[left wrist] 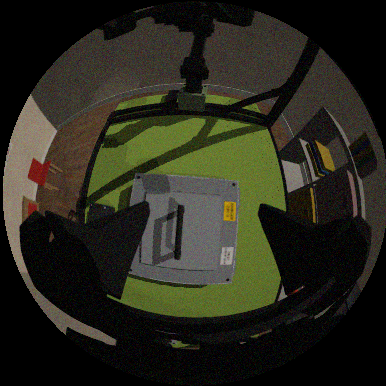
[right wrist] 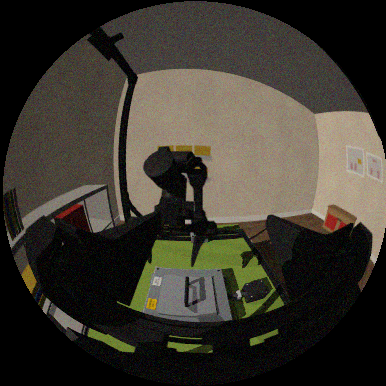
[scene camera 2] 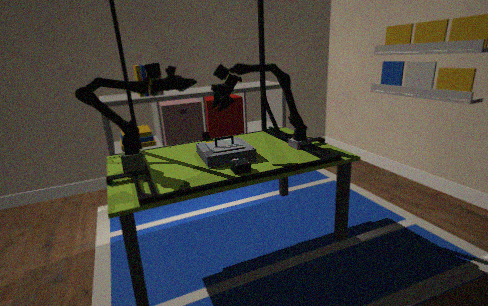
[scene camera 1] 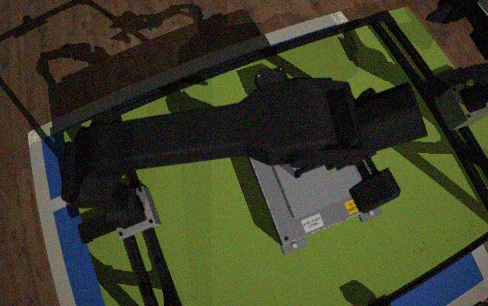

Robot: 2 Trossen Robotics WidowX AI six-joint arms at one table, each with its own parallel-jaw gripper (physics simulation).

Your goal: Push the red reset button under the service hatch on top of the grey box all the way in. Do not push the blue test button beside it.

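Observation:
The grey box (scene camera 1: pixel 320 190) (scene camera 2: pixel 227 156) (left wrist: pixel 210 225) (right wrist: pixel 170 295) stands on the green table. The hatch on its top lies closed, with an upright black handle (scene camera 2: pixel 224 138) (left wrist: pixel 179 232) (right wrist: pixel 187 291). The red reset button and the blue test button do not show. My left gripper (scene camera 2: pixel 218 104) (left wrist: pixel 205 208) is open and empty, pointing down above the box and apart from it. In scene camera 1 its fingers are hidden by the arm, which covers part of the box. My right gripper (scene camera 2: pixel 194 81) is open and empty, high up and level, off to the box's side.
A small black box (scene camera 2: pixel 241 165) (left wrist: pixel 101 212) (right wrist: pixel 256 290) sits on the table beside the grey box. Dark rails (left wrist: pixel 175 113) run along the table's edges. Black upright poles (scene camera 2: pixel 261 65) stand behind the table. A shelf unit with a red bin (scene camera 2: pixel 225 115) is against the wall.

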